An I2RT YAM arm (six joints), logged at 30 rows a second.
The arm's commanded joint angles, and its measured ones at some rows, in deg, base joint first. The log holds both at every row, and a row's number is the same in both.
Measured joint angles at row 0:
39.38, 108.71, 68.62, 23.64, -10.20, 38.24
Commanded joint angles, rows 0 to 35:
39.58, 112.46, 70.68, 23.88, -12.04, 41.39
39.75, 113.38, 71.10, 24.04, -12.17, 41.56
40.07, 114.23, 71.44, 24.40, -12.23, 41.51
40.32, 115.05, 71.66, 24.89, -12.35, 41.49
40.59, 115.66, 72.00, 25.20, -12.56, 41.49
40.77, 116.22, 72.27, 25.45, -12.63, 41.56
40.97, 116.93, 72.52, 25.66, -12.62, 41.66
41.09, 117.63, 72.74, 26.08, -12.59, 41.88
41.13, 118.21, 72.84, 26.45, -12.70, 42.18
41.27, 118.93, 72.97, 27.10, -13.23, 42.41
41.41, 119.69, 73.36, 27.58, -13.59, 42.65
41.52, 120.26, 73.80, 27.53, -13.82, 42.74
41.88, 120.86, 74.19, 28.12, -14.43, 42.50
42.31, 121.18, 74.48, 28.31, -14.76, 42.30
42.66, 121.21, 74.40, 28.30, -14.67, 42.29
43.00, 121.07, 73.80, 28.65, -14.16, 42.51
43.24, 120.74, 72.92, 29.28, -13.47, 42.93
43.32, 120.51, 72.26, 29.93, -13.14, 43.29
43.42, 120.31, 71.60, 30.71, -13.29, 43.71
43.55, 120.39, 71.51, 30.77, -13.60, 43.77
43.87, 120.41, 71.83, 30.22, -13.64, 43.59
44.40, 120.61, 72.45, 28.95, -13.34, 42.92
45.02, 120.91, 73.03, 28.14, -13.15, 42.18
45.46, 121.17, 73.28, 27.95, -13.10, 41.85
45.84, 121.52, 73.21, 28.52, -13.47, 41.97
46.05, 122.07, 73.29, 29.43, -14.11, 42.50
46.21, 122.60, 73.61, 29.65, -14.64, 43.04
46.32, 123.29, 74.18, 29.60, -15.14, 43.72
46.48, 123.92, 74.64, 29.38, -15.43, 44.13
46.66, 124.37, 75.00, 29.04, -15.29, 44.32
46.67, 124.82, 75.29, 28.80, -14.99, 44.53
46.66, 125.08, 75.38, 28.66, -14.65, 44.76
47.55, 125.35, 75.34, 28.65, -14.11, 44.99
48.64, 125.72, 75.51, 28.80, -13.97, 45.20
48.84, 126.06, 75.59, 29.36, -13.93, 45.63
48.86, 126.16, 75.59, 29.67, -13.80, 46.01
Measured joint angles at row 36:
48.23, 125.60, 74.96, 28.03, -14.09, 44.34
